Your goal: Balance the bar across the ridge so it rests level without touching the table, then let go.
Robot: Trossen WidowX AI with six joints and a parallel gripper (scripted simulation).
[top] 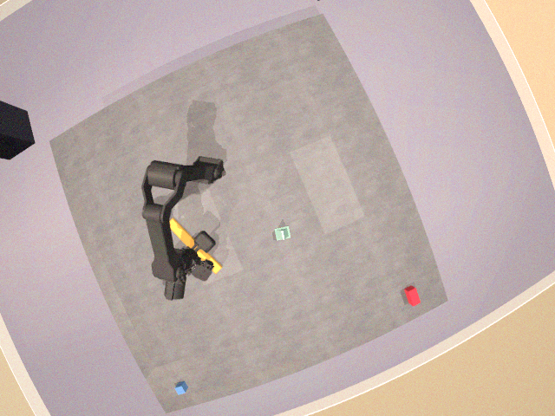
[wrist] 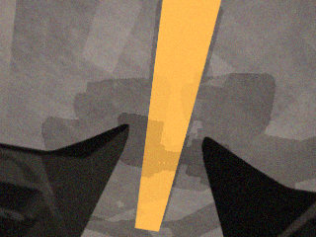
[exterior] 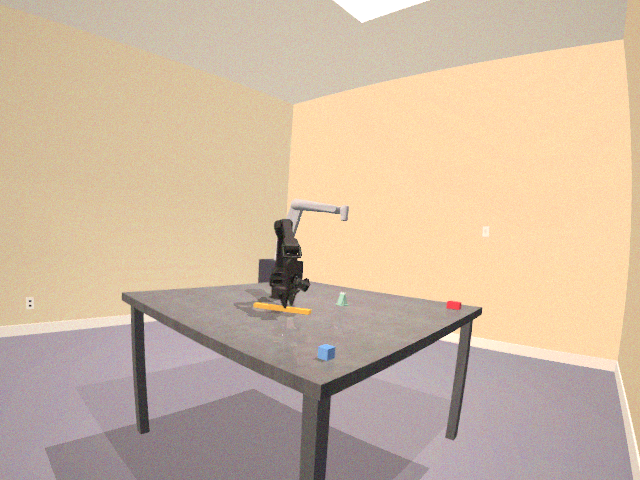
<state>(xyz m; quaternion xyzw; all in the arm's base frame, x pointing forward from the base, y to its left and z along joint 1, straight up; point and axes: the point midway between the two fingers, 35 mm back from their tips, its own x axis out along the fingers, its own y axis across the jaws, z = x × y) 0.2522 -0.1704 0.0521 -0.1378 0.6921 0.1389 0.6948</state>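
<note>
The orange bar lies 30 mm behind my gripper tip, 10 mm to the right of it and 10 mm below it. The rest, counted from my gripper tip: small blue cube 490 mm ahead, 330 mm to the right; then red block 670 mm to the left, 490 mm ahead.
</note>
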